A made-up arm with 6 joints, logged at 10 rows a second.
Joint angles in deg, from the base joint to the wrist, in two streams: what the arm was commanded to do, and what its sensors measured. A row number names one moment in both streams.
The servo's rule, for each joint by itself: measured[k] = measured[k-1] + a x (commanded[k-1-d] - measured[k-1]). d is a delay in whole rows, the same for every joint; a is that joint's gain. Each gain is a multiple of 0.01, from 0.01 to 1. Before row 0 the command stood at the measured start. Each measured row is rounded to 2 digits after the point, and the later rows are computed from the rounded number. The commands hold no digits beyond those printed.
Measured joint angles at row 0:
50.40, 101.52, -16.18, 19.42, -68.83, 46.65
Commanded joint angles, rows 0 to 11:
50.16, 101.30, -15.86, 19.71, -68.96, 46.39
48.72, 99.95, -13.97, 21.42, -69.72, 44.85
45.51, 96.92, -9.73, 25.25, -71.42, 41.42
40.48, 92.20, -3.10, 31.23, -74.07, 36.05
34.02, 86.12, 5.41, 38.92, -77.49, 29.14
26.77, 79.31, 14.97, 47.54, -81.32, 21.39
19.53, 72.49, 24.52, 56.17, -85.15, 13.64
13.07, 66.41, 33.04, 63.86, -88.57, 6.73
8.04, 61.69, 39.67, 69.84, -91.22, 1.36
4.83, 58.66, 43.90, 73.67, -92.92, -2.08
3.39, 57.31, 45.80, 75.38, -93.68, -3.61
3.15, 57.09, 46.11, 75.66, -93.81, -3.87
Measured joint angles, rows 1 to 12:
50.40, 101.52, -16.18, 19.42, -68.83, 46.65
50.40, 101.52, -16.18, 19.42, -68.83, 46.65
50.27, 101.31, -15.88, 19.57, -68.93, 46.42
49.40, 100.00, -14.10, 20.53, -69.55, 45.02
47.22, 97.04, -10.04, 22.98, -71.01, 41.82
43.45, 92.39, -3.59, 27.27, -73.40, 36.68
38.17, 86.37, 4.78, 33.33, -76.59, 29.97
31.79, 79.59, 14.26, 40.72, -80.28, 22.33
24.92, 72.77, 23.80, 48.75, -84.08, 14.60
18.28, 66.66, 32.39, 56.61, -87.58, 7.60
12.55, 61.89, 39.16, 63.49, -90.42, 2.05
8.23, 58.79, 43.57, 68.78, -92.37, -1.63
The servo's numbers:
d 2
a 0.56 0.96 0.93 0.52 0.78 0.89

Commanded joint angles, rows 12 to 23:
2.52, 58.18, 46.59, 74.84, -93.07, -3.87
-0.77, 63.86, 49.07, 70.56, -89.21, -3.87
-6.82, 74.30, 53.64, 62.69, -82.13, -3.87
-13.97, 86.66, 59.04, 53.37, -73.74, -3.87
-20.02, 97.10, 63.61, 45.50, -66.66, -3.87
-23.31, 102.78, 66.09, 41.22, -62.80, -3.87
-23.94, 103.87, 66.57, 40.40, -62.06, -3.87
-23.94, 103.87, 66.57, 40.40, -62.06, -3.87
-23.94, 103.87, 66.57, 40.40, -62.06, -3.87
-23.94, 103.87, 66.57, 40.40, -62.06, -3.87
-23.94, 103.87, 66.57, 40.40, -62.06, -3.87
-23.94, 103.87, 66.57, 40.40, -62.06, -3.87
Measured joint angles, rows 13 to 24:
5.52, 57.37, 45.64, 72.21, -93.39, -3.39
4.19, 57.10, 46.08, 74.00, -93.72, -3.82
3.25, 58.14, 46.55, 74.44, -93.21, -3.86
1.00, 63.63, 48.89, 72.42, -90.09, -3.87
-3.38, 73.87, 53.31, 67.36, -83.88, -3.87
-9.31, 86.15, 58.64, 60.09, -75.97, -3.87
-15.31, 96.66, 63.26, 52.50, -68.71, -3.87
-19.79, 102.54, 65.89, 46.63, -64.10, -3.87
-22.11, 103.82, 66.52, 43.39, -62.51, -3.87
-23.13, 103.87, 66.57, 41.84, -62.16, -3.87
-23.58, 103.87, 66.57, 41.09, -62.08, -3.87
-23.78, 103.87, 66.57, 40.73, -62.06, -3.87

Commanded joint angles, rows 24 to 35:
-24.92, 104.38, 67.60, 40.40, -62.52, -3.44
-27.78, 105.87, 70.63, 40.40, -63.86, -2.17
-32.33, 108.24, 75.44, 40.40, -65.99, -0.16
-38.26, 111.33, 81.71, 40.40, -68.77, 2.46
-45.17, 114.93, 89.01, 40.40, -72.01, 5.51
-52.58, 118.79, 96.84, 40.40, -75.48, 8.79
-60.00, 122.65, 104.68, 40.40, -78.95, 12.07
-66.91, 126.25, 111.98, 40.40, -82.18, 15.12
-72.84, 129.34, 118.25, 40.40, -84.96, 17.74
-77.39, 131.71, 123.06, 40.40, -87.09, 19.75
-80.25, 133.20, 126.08, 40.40, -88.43, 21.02
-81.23, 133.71, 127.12, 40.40, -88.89, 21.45
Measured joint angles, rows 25 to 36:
-23.87, 103.87, 66.57, 40.56, -62.06, -3.87
-23.91, 103.87, 66.57, 40.48, -62.06, -3.87
-24.48, 104.36, 67.53, 40.44, -62.42, -3.49
-26.33, 105.81, 70.41, 40.42, -63.54, -2.32
-29.69, 108.14, 75.09, 40.41, -65.45, -0.40
-34.49, 111.20, 81.25, 40.40, -68.04, 2.15
-40.47, 114.78, 88.47, 40.40, -71.14, 5.14
-47.25, 118.63, 96.25, 40.40, -74.53, 8.39
-54.39, 122.49, 104.09, 40.40, -77.98, 11.67
-61.40, 126.10, 111.43, 40.40, -81.26, 14.74
-67.81, 129.21, 117.77, 40.40, -84.15, 17.41
-73.17, 131.61, 122.69, 40.40, -86.44, 19.49

